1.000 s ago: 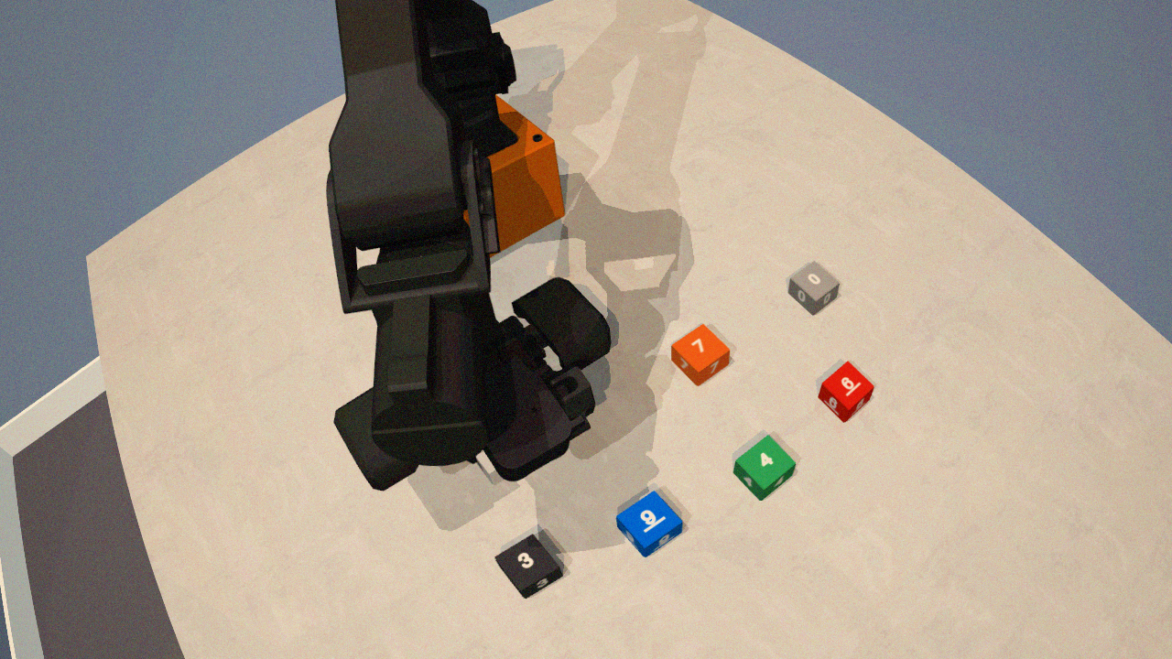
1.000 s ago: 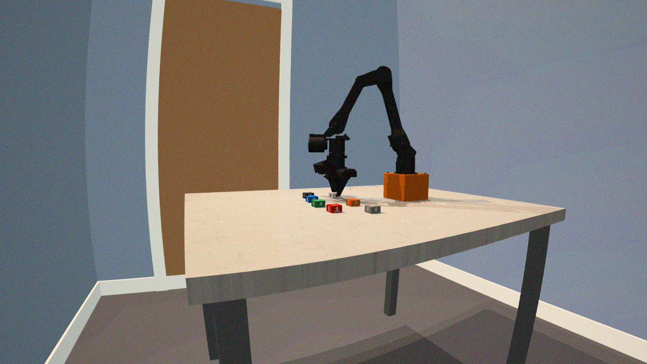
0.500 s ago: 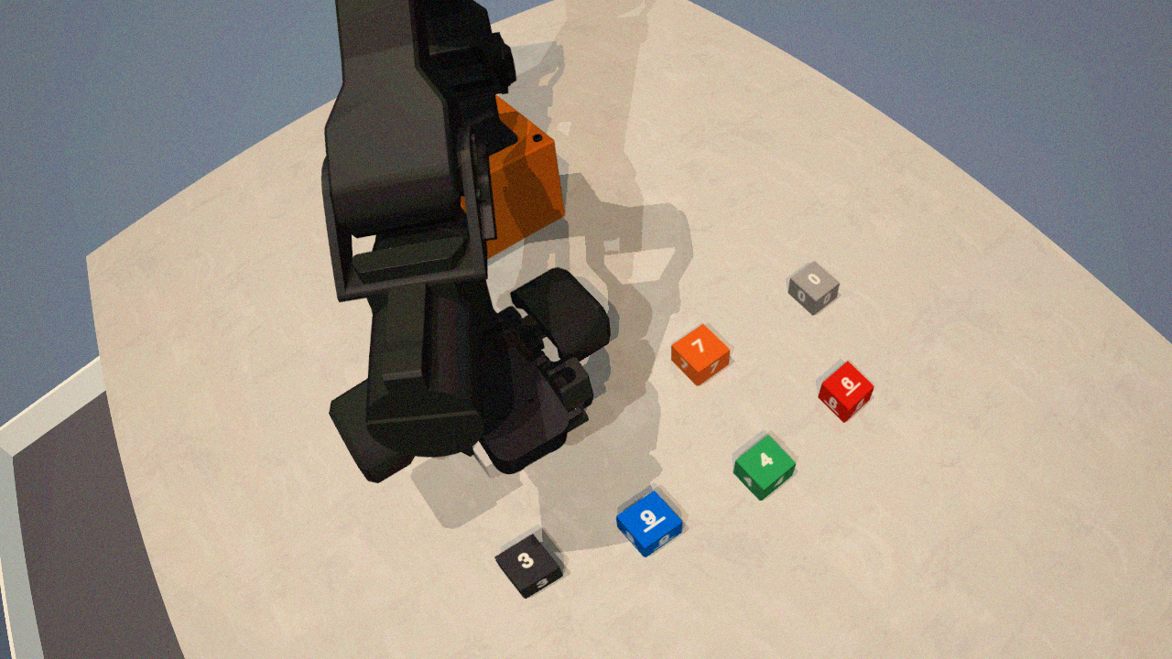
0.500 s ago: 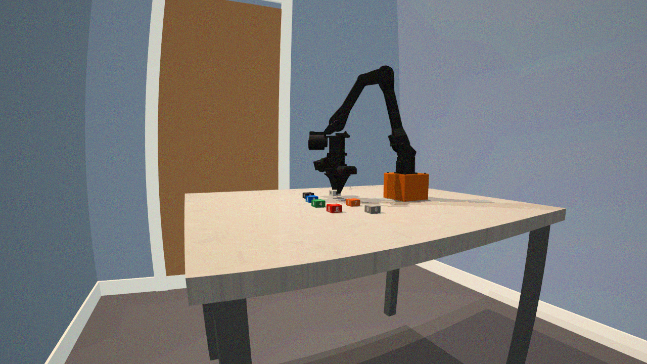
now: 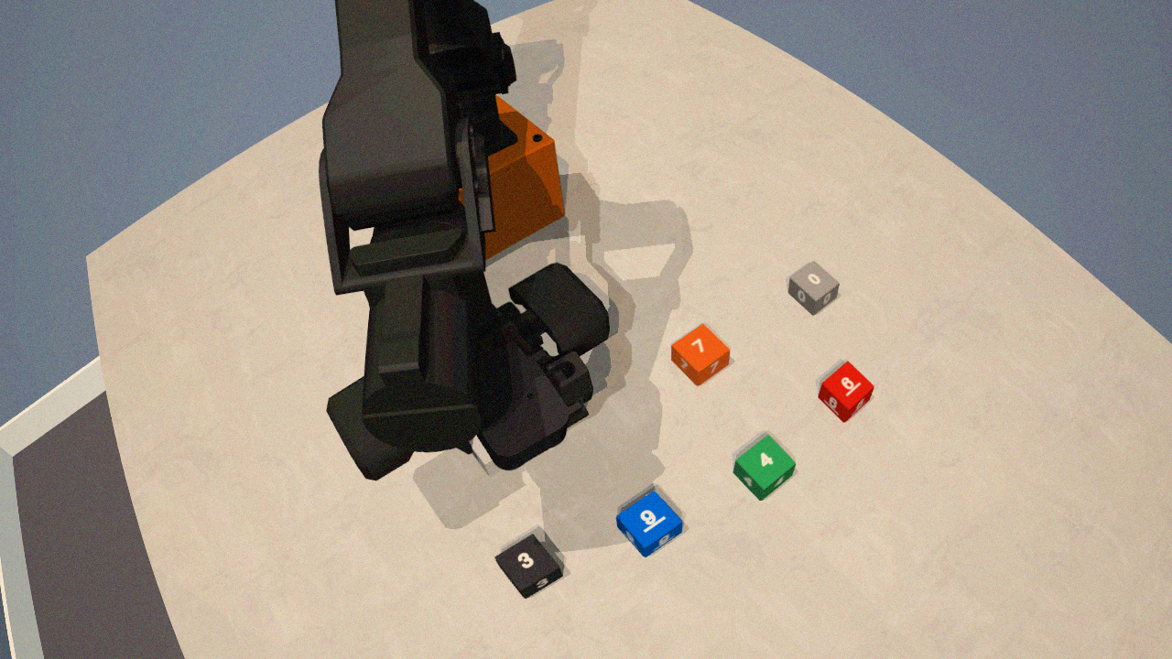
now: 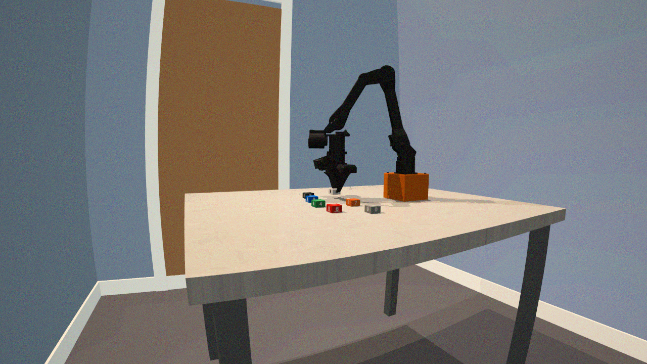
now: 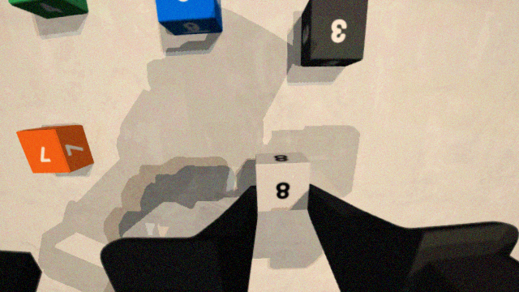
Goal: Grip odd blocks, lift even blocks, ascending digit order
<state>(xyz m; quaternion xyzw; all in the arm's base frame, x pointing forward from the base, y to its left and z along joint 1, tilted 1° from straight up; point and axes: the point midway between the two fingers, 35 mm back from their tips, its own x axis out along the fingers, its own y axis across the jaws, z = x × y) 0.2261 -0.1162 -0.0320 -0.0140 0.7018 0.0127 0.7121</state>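
My gripper tip is now 12 cm short of the blue 9 block, 6 cm to the right of it and 1 cm above it. From my gripper tip the other things lie so: black 3 block 10 cm ahead, 3 cm to the right, 1 cm below; orange 7 block 17 cm to the left, 2 cm ahead, 1 cm below; white block 1 cm ahead.
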